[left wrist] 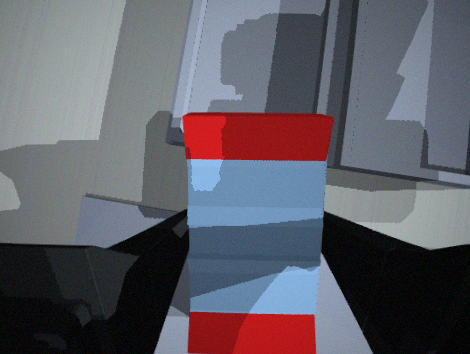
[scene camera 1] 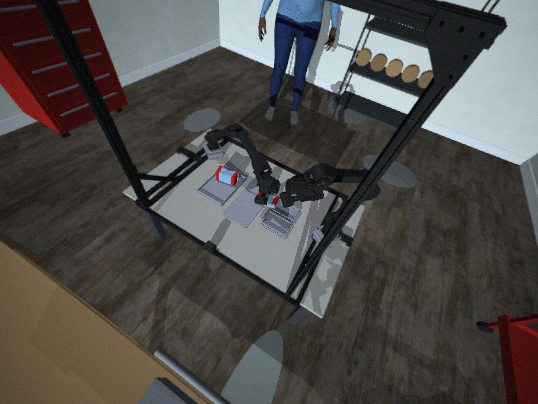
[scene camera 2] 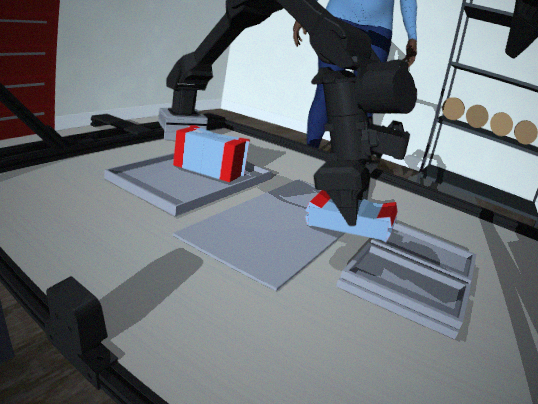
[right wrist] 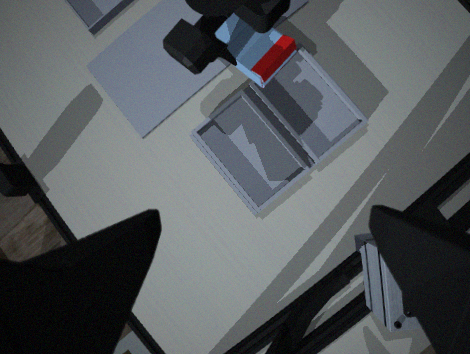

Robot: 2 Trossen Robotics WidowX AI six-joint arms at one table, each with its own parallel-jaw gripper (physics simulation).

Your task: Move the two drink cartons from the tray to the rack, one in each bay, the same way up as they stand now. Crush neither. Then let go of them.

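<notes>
My left gripper is shut on a light-blue carton with red ends, holding it across its width, its long side roughly level, slightly tilted, in the air beside the rack. Its leading red end overlaps the near edge of the farther bay in the right wrist view. Both bays look empty. The other carton rests on the tray. My right gripper is open and empty, above the rack side of the table.
A thin flat grey panel lies between tray and rack. A black frame surrounds the table, with a black block on its front rail. Both arms are close together in scene camera 1. A person stands behind the table.
</notes>
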